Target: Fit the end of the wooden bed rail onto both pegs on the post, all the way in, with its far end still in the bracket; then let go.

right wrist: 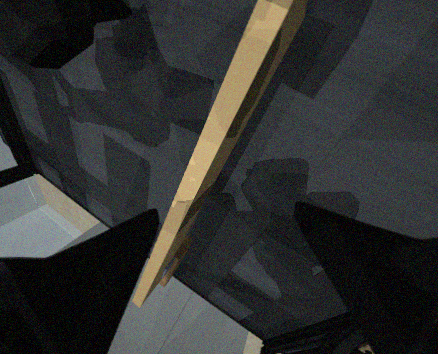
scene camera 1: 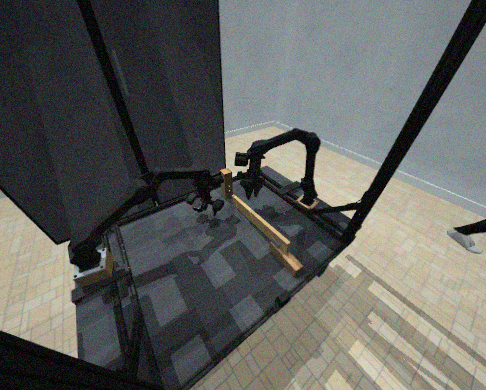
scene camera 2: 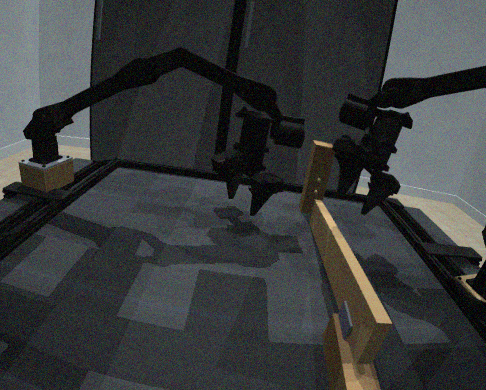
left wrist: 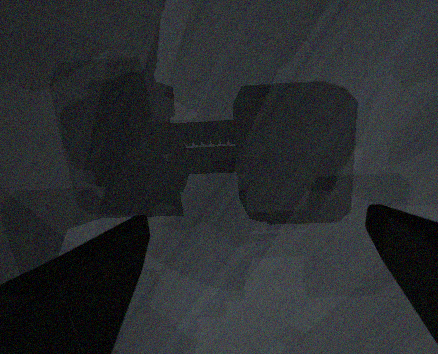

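Where they show: left gripper, fingertip midpoint: [scene camera 1: 206, 214] [scene camera 2: 241, 206] [left wrist: 255, 220]; right gripper, fingertip midpoint: [right wrist: 226, 211] [scene camera 1: 251, 198] [scene camera 2: 351, 206]; left arm's base, link origin: [scene camera 1: 90, 262] [scene camera 2: 45, 159]; right arm's base, link origin: [scene camera 1: 307, 201] [scene camera 2: 484, 289].
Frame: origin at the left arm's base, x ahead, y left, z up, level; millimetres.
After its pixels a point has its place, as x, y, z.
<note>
The wooden bed rail [scene camera 1: 260, 221] @(679, -99, 6) [scene camera 2: 337, 255] @(679, -97, -4) [right wrist: 215, 130] @(669, 69, -12) slants across the mat, its far end in the bracket [scene camera 1: 287, 261] @(692, -299, -40) [scene camera 2: 346, 320] @(689, -218, -19). Its other end is at the foot of the upright wooden post [scene camera 1: 226, 181] @(639, 209, 45) [scene camera 2: 320, 162] @(647, 210, 54). Both pegs [scene camera 2: 317, 185] @(653, 211, -6) show bare above that end; any gap is too small to tell. My left gripper [scene camera 1: 207, 207] @(486, 121, -64) [scene camera 2: 243, 205] @(486, 121, -64) [left wrist: 255, 220] @(486, 121, -64) is open and empty, above the mat left of the post. My right gripper [scene camera 1: 253, 194] @(712, 46, 24) [scene camera 2: 356, 202] @(712, 46, 24) [right wrist: 226, 211] @(712, 46, 24) is open and empty, right of the post; the rail shows below its fingers in the right wrist view.
The dark table mat [scene camera 1: 170, 295] @(239, -205, -85) [scene camera 2: 155, 295] @(428, -195, -85) carries patchy shadows. Black frame bars edge the table, and an upright bar [scene camera 1: 425, 110] @(1016, -328, 513) rises at the right in scene camera 1. A dark panel [scene camera 1: 170, 80] [scene camera 2: 165, 110] stands behind. Part of a person's leg and shoe [scene camera 1: 465, 241] shows at the far right.
</note>
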